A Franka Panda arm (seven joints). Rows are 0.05 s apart.
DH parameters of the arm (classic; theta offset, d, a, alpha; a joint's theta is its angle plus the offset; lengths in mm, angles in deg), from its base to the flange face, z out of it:
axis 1: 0 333 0 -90
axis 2: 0 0 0 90
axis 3: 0 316 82.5 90
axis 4: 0 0 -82.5 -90
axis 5: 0 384 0 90
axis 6: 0 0 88 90
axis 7: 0 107 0 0
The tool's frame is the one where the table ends.
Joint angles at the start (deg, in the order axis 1, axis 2, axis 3, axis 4, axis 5, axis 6, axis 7): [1.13 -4.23 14.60 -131.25 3.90 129.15 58.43]
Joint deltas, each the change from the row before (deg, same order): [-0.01 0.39 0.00 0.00 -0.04 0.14 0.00]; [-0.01 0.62 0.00 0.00 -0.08 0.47 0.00]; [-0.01 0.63 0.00 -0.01 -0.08 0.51 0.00]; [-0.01 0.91 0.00 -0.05 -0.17 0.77 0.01]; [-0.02 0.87 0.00 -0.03 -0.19 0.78 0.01]
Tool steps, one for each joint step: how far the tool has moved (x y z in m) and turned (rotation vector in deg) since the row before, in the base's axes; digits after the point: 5 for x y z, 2 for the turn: [0.00061 -0.00005 -0.00312 -0.01 0.25 0.01]; [0.00137 0.00006 -0.00457 0.04 0.15 0.02]; [0.00135 0.00006 -0.00469 0.04 0.13 0.02]; [0.00174 0.00007 -0.00702 0.02 0.18 0.06]; [0.00175 0.00001 -0.00654 0.02 0.10 0.06]
